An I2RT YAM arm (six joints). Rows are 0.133 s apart.
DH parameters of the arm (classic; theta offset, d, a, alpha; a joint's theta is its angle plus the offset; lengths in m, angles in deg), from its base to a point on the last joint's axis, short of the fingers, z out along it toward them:
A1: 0 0.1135 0.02 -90
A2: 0 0 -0.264 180
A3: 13.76 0 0.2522 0
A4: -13.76 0 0.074 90
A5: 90 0 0 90
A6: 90 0.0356 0 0
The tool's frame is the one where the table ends.
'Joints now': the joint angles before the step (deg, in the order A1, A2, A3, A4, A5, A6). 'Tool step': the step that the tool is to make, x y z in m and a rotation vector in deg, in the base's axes. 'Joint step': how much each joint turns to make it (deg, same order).
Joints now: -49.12 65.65 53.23 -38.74 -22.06 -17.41
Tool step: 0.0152 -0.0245 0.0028 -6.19 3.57 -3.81
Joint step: -0.01 5.77 3.94 3.72 7.62 -1.47
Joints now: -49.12 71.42 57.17 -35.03 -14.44 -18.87
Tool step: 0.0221 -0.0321 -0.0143 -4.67 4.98 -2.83
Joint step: 0.00 8.90 3.56 5.17 7.02 -2.34
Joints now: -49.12 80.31 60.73 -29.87 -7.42 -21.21
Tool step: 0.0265 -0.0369 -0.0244 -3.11 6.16 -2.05
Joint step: -0.02 11.28 5.40 4.00 6.45 -2.71
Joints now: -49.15 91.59 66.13 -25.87 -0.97 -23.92
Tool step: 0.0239 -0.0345 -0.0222 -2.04 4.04 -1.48
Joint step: -0.28 10.30 6.69 2.55 4.20 -1.77
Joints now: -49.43 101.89 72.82 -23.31 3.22 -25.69
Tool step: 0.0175 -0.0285 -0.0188 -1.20 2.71 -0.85
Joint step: -0.51 8.24 6.44 1.07 2.47 -1.45
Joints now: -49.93 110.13 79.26 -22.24 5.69 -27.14
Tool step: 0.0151 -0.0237 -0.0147 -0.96 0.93 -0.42
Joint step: -0.39 6.73 6.10 0.86 1.08 -0.78
